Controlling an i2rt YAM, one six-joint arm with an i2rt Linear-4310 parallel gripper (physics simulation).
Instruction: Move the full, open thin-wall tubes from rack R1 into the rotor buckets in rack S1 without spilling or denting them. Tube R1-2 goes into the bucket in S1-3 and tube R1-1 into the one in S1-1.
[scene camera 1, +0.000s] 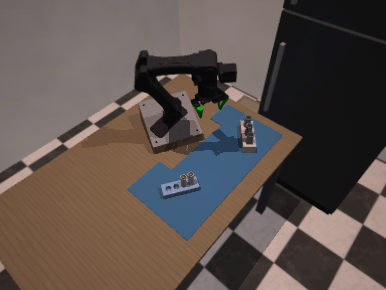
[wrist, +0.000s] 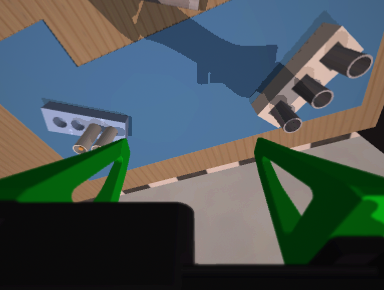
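Observation:
The light blue rack sits on the mat. Two slim tan tubes, one and the other, stand side by side toward one end. Two holes at its other end are empty. The beige rack holds three dark, open-topped buckets in a row: one, one and one; they also show in the wrist view. My gripper is open and empty, high above the table, away from both racks. Rack labels are not readable.
A blue mat lies under both racks on the wooden table. The arm's square base block stands beside the mat. A black fridge stands beyond the table's right end.

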